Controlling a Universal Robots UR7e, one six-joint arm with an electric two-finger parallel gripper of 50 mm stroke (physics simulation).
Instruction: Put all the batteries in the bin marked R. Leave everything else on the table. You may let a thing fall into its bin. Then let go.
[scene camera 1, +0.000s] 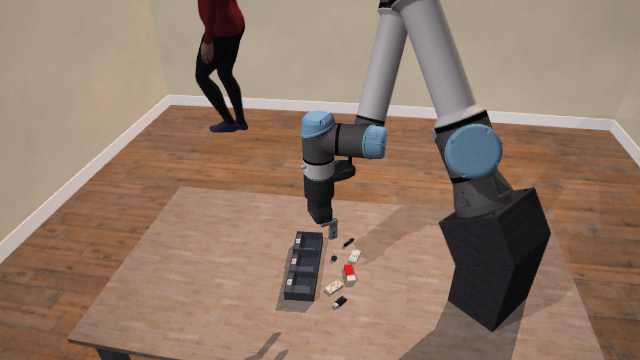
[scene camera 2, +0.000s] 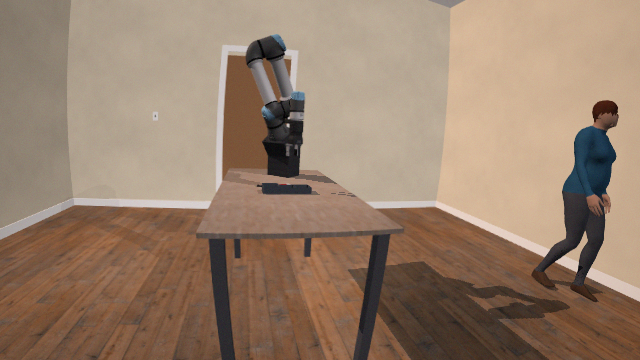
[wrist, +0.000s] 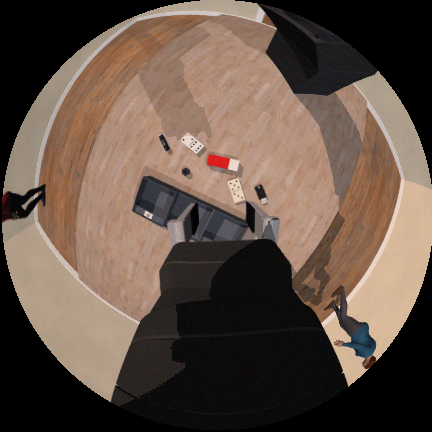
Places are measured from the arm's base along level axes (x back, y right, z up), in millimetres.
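Where they show: gripper, between the fingertips: (scene camera 1: 328, 231) (scene camera 2: 291, 155) (wrist: 221, 211); arm's base, origin of its link: (scene camera 1: 485, 205) (scene camera 2: 279, 134).
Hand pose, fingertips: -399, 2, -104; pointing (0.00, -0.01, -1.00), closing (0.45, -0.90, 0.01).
Observation:
Each offset is from my fingertips to the top centre of the thing, as dx, dy, dz. Level surfaces: height alone.
My gripper (scene camera 1: 330, 232) (scene camera 2: 293, 151) (wrist: 221, 211) is open and empty, above the table near the far end of a dark three-compartment bin tray @(-76, +40, -145) (scene camera 1: 300, 296) (scene camera 2: 287, 189) (wrist: 165, 186). Its small white labels are too small to read, so I cannot tell which is R. Beside the tray lie a slim black piece @(+55, +162, -174) (scene camera 1: 348, 243) (wrist: 164, 142), a small dark round piece @(+10, +85, -176) (scene camera 1: 334, 258) (wrist: 186, 171), a red and white block @(+60, +19, -171) (scene camera 1: 349, 273) (wrist: 223, 162) and a black stick with a light end @(+33, -88, -176) (scene camera 1: 340, 302) (wrist: 261, 194). Which are batteries is not clear. The fingers hide part of the tray in the wrist view.
A white domino @(+74, +99, -177) (scene camera 1: 354, 256) (wrist: 192, 143) lies by the slim black piece. A cream domino @(+16, -32, -177) (scene camera 1: 334, 287) (wrist: 236, 191) lies between the tray and the red and white block. The arm's black pedestal (scene camera 1: 492, 270) (scene camera 2: 283, 159) (wrist: 320, 60) stands on the table @(dz -184) (scene camera 1: 200, 320) (scene camera 2: 300, 220).

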